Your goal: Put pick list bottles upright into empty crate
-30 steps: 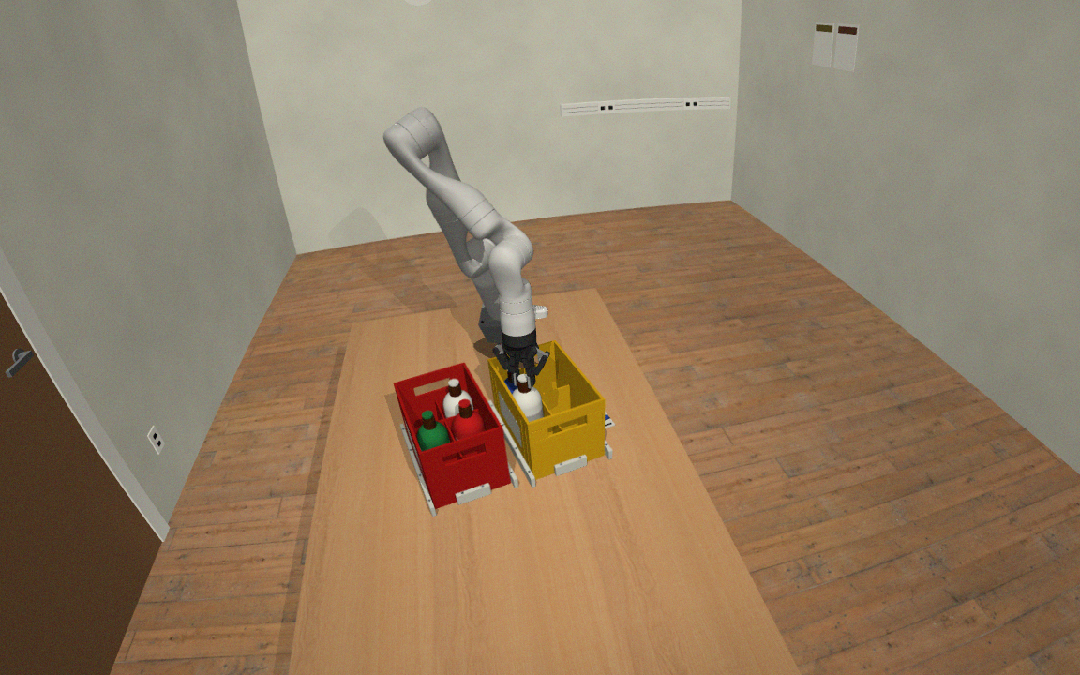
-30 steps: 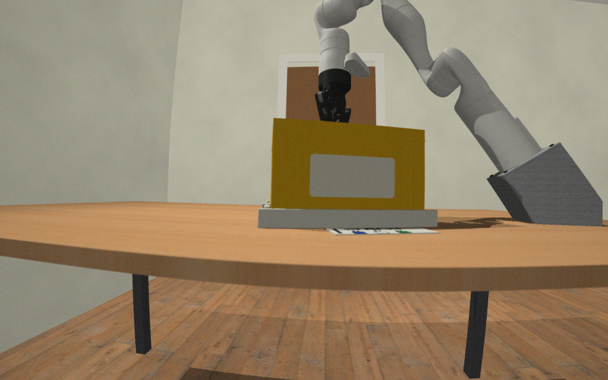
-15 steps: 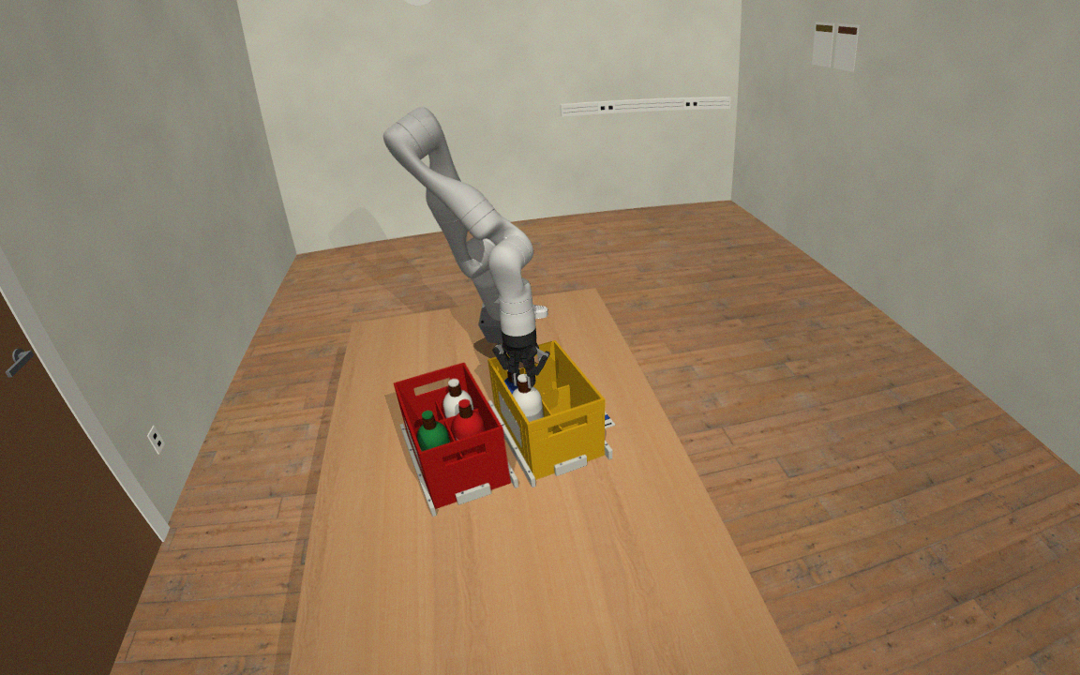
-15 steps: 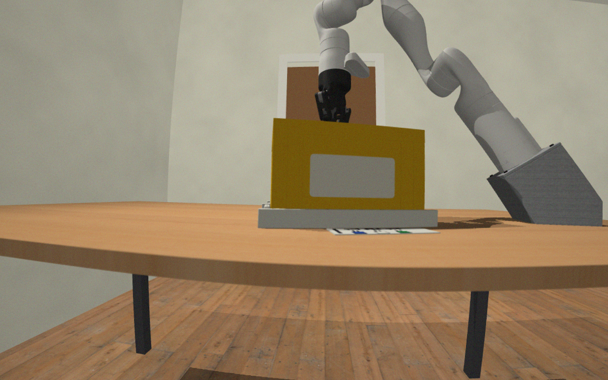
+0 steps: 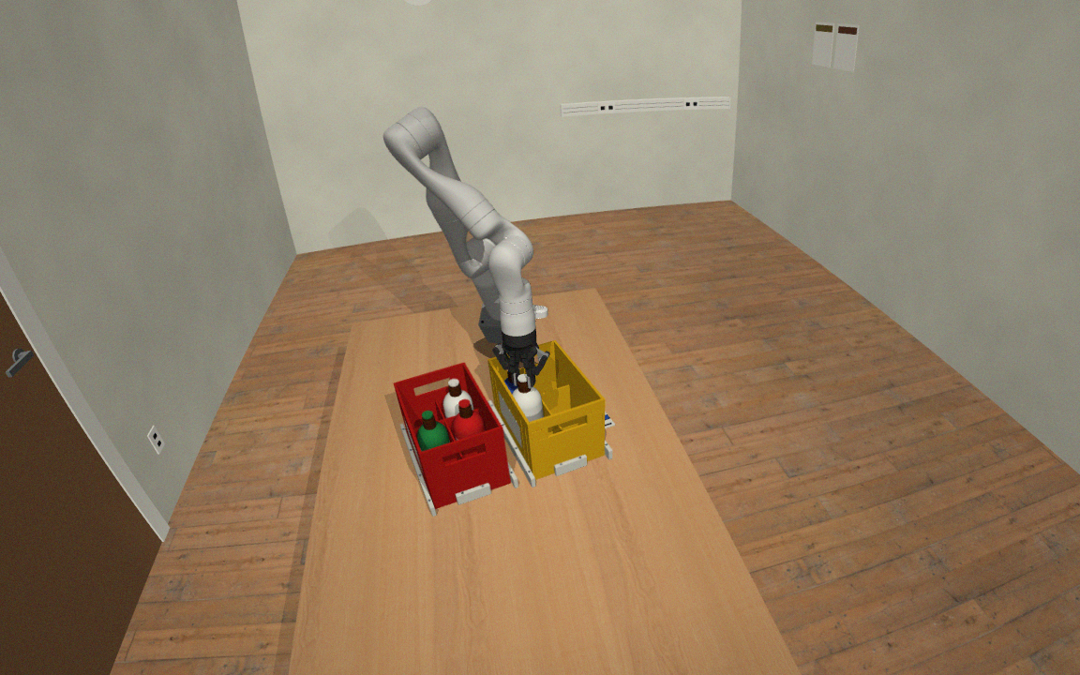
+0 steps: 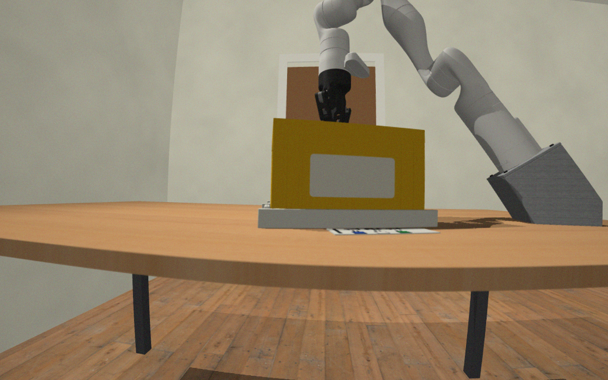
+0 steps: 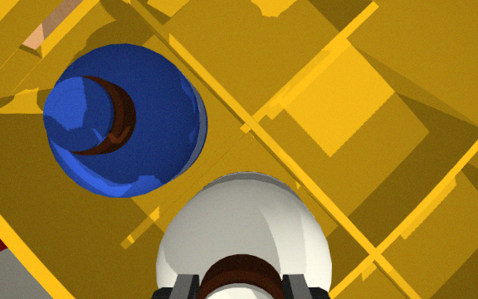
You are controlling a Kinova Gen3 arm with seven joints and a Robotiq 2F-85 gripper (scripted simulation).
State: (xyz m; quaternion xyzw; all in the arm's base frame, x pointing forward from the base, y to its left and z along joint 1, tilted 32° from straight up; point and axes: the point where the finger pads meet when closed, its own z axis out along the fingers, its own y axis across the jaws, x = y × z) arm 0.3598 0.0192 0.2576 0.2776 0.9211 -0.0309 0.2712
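My hand is 10 cm above the yellow crate and 5 cm to the right of it. Also, from my hand: red bottle 15 cm to the right, 10 cm below, 1 cm ahead; then red crate 19 cm to the right, 10 cm below, 1 cm ahead; then blue bottle 10 cm below, 8 cm behind, 1 cm to the right.
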